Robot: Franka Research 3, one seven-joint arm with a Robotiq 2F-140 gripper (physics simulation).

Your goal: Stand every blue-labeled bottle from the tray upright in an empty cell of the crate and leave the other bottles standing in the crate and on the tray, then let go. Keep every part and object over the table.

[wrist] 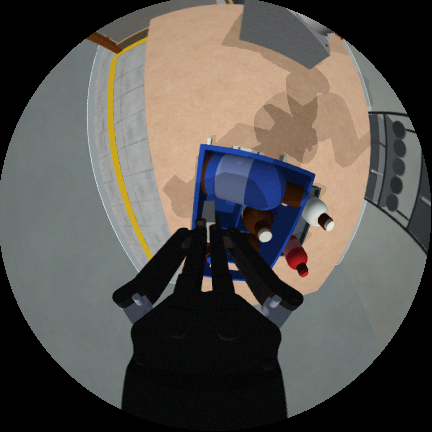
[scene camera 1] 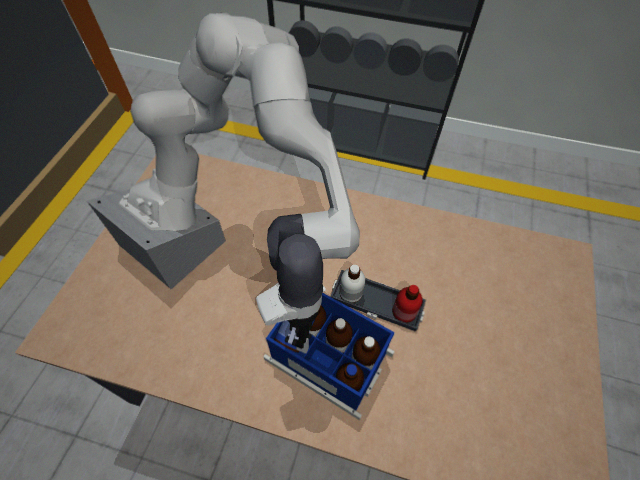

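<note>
The blue bottle [scene camera 1: 283, 329] [wrist: 265, 185] lies on its side across the left end of the blue crate [scene camera 1: 273, 351] [wrist: 197, 200]; the gripper hides much of it in the scene view. My gripper [scene camera 1: 295, 339] [wrist: 208, 208] is shut and empty, low over the crate's front left part, beside the bottle. Brown bottles with white caps [scene camera 1: 338, 333] [scene camera 1: 366, 351] stand in the crate's back cells, another partly hidden at back left. A brown bottle with a blue cap [scene camera 1: 350, 378] stands front right. The front middle cell is empty. A white bottle [scene camera 1: 352, 286] [wrist: 316, 210] and a red bottle [scene camera 1: 407, 305] [wrist: 296, 252] stand on the tray [scene camera 1: 379, 301].
The tray lies close behind the crate. Pale rails [scene camera 1: 312, 386] run along the crate's outer sides. The grey robot base [scene camera 1: 188, 258] stands on the table's left part. A dark shelf rack [scene camera 1: 435, 142] stands on the floor behind the table.
</note>
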